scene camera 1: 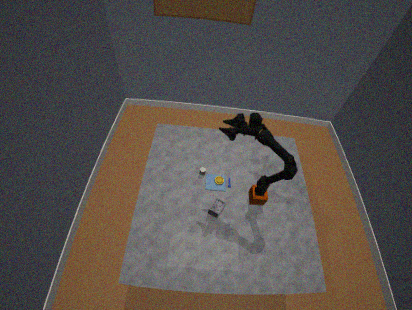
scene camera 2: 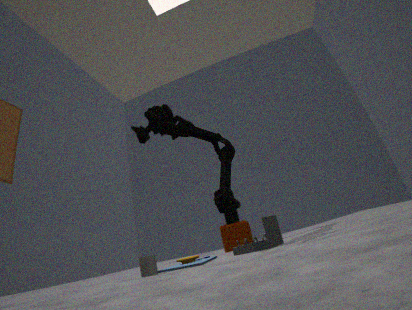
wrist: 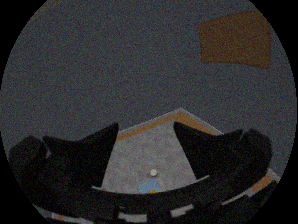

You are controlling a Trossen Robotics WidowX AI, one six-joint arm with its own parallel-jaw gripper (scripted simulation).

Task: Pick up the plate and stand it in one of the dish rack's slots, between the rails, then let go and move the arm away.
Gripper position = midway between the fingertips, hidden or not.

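Open and holding nothing, the gripper (scene camera 2: 138,120) appears in the wrist view (wrist: 146,125) as well.
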